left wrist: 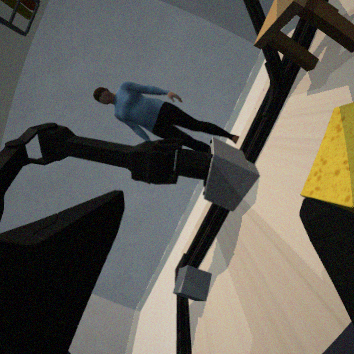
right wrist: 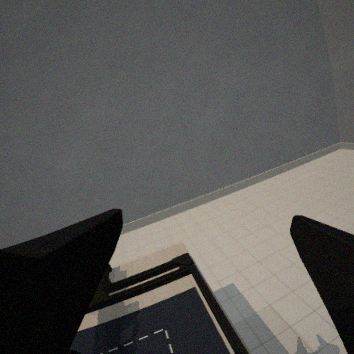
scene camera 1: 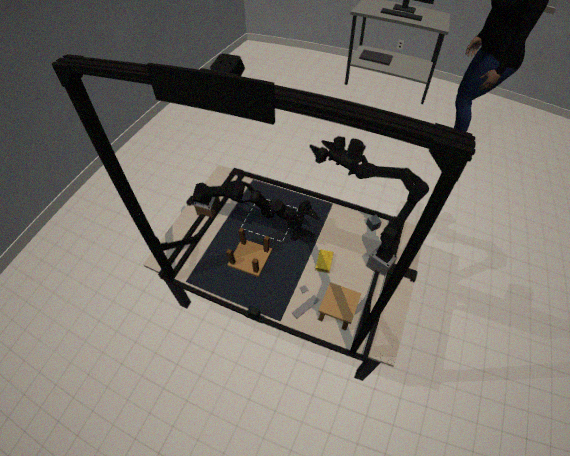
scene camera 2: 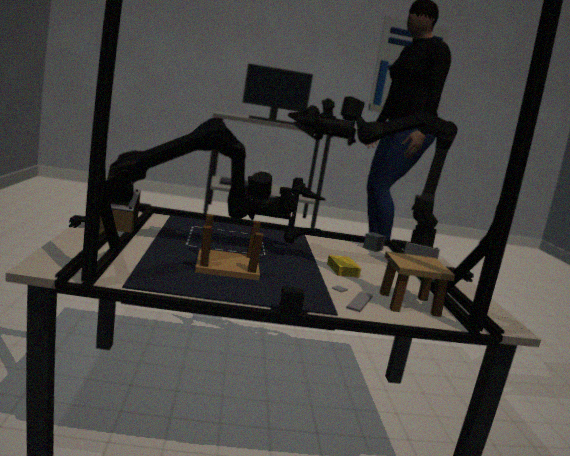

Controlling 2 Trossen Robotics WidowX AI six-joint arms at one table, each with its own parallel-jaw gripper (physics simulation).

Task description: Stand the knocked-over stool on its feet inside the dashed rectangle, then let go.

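Pixels of known places: left gripper, fingertip midpoint: [left wrist: 214,202] [scene camera 1: 317,227] [scene camera 2: 323,214]; right gripper, fingertip midpoint: [right wrist: 206,220] [scene camera 1: 315,143] [scene camera 2: 291,118]; left arm's base, link origin: [scene camera 1: 205,198] [scene camera 2: 119,197]; right arm's base, link origin: [left wrist: 207,165] [scene camera 1: 384,255] [scene camera 2: 422,246].
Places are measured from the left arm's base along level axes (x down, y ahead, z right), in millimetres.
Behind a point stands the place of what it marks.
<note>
The knocked-over stool [scene camera 1: 249,257] {y 328, x 86, z 185 mm} [scene camera 2: 227,265] {y 326, x 86, z 217 mm} lies upside down on the dark mat, seat down and four legs up. The dashed rectangle [scene camera 1: 262,235] {y 327, x 101, z 38 mm} lies on the mat behind it; a corner of the rectangle [right wrist: 165,330] {y 213, x 100, z -186 mm} shows in the right wrist view. My left gripper [scene camera 1: 307,226] {y 584, x -32, z -6 mm} [scene camera 2: 306,219] is open and empty, above the mat, behind and to the right of the stool. My right gripper [scene camera 1: 318,145] {y 473, x -284, z -266 mm} [scene camera 2: 302,123] [right wrist: 206,220] {y 473, x -284, z -266 mm} is open and empty, high above the far edge. The left arm hides part of the rectangle.
A second stool [scene camera 1: 340,302] {y 785, x -6, z 292 mm} [scene camera 2: 417,265] {y 770, x -6, z 317 mm} stands upright at the right, near a yellow sponge [scene camera 1: 324,260] {y 656, x 77, z 77 mm} [scene camera 2: 343,265] {y 643, x 78, z 114 mm} [left wrist: 332,170] {y 654, x 77, z 49 mm}, a grey bar [scene camera 1: 305,307] {y 652, x 100, z 317 mm} [scene camera 2: 360,301] {y 648, x 100, z 321 mm} and a small grey piece [scene camera 1: 304,289] {y 618, x 103, z 236 mm} [scene camera 2: 340,288] {y 616, x 102, z 237 mm}. A grey block [scene camera 1: 373,222] {y 819, x 54, z -206 mm} [scene camera 2: 373,241] {y 811, x 73, z -200 mm} lies farther back. Black frame rails surround the table.
</note>
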